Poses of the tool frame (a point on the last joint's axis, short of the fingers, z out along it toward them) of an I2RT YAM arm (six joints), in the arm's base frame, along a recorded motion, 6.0 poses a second.
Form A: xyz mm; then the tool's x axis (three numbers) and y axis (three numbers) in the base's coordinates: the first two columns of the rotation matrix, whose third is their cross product.
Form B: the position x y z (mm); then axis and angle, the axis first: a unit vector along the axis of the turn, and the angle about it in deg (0 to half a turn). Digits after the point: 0 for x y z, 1 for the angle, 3 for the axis.
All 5 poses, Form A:
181 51 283 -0.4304 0.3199 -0.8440 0.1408 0.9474 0.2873
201 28 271 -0.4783 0.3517 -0.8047 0.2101 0.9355 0.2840
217 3 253 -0.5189 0.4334 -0.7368 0.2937 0.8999 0.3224
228 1 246 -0.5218 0.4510 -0.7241 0.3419 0.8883 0.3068
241 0 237 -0.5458 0.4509 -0.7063 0.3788 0.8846 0.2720
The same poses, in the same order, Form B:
181 51 283 0.160 0.982 0.101 117.9
201 28 271 0.187 0.979 0.084 122.1
217 3 253 0.234 0.968 0.088 127.3
228 1 246 0.253 0.965 0.070 128.7
241 0 237 0.259 0.965 0.048 131.1

